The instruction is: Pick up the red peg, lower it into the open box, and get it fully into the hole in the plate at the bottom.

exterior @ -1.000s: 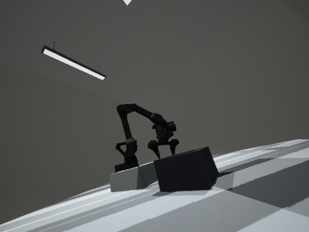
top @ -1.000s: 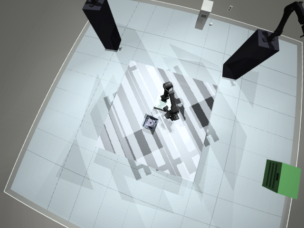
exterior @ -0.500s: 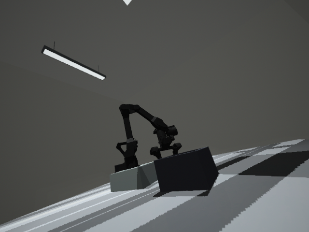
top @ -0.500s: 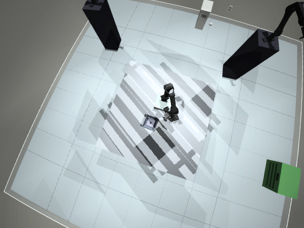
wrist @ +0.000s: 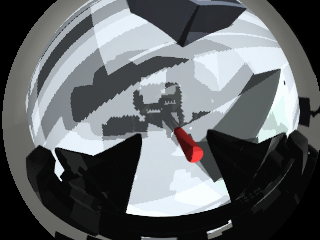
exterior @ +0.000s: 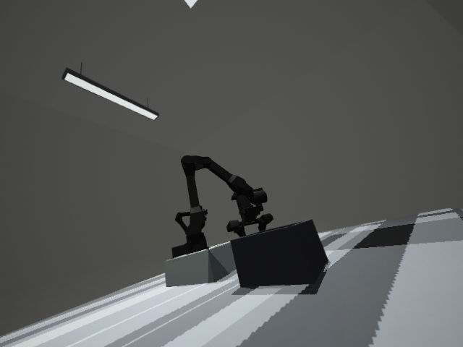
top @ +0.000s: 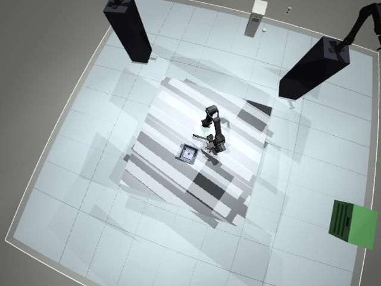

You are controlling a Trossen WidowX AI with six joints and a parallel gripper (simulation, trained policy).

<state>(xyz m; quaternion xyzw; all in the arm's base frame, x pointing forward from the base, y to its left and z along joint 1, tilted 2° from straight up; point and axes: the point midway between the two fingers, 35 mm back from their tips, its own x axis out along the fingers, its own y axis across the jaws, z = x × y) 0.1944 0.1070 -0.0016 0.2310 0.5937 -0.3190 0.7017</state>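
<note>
My gripper tip is now 10 mm past the red peg and 10 mm above it. Round my gripper tip: light grey plate 130 mm ahead, 200 mm to the right, 10 mm below; then dark box 130 mm ahead, 200 mm to the right, 30 mm below.
</note>
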